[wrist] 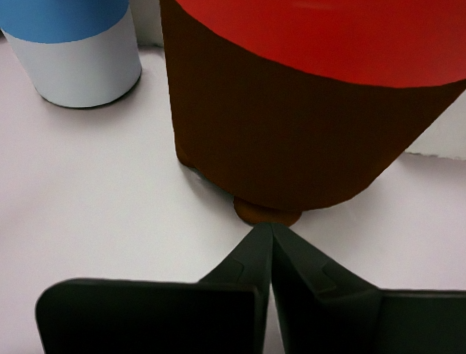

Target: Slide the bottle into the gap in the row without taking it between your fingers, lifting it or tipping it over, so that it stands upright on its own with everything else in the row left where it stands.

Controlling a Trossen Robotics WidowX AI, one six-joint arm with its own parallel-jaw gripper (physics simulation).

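Places are measured from the arm's base along level axes (x left, y up, z ahead), in millimetres.
Pixels of known places: gripper, fingertip midpoint: (269,234).
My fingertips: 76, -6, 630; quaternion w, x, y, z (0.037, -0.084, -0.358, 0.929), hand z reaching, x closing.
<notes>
Ahead of a thing's pixels: the offset from my fingertips to its top centre, as dx, dy, dz. "*": to the spot under its first point. Level surfaces: height alone.
The large bottle @[* -1, +37, +14] (290,145), with a red band above a dark brown lower part and small rounded feet, stands close in front of the camera on the pale surface. Its upper part is out of the view. My gripper (269,234) is shut, with nothing between its fingers. Its tips are right at the near foot of the bottle; whether they touch it I cannot tell. A smaller bottle @[* +81, -2, +92] (82,65) with a blue band and a whitish base stands upright at the upper left, apart from the large one. The gap itself is not clear to see from here.
A pale upright surface (147,25) shows behind, between the two bottles. The lower edge of a whitish block @[* -110, -11, +56] (442,132) shows at the right, behind the large bottle. The pale shelf or table surface @[dy -33] (100,200) runs beneath them.
</notes>
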